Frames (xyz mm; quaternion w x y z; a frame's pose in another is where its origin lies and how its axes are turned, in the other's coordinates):
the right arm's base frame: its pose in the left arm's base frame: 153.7 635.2 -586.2 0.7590 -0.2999 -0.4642 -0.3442
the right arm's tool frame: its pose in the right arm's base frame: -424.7 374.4 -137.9 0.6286 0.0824 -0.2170 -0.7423
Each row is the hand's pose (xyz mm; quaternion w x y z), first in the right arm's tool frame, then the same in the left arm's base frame.
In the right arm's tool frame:
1: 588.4 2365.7 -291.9 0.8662 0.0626 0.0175 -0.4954
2: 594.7 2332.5 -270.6 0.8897 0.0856 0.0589 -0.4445
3: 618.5 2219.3 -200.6 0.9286 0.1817 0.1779 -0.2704
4: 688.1 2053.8 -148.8 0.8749 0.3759 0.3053 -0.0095
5: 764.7 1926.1 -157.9 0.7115 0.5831 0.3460 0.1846
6: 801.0 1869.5 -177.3 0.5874 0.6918 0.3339 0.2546
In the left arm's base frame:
1: -56.6 450.2 1304.8 0.2056 -0.4961 0.5813 0.6113
2: -70.7 465.8 1270.8 0.1418 -0.4948 0.6148 0.5975
3: -119.8 515.4 1155.0 0.0520 0.4717 -0.7150 -0.5133
4: -203.2 527.7 988.3 0.2828 0.3939 -0.8274 -0.2833
5: -268.9 483.2 862.0 0.3893 0.2907 -0.8740 0.0079
6: -294.0 448.4 806.7 0.3944 0.2310 -0.8716 0.1772

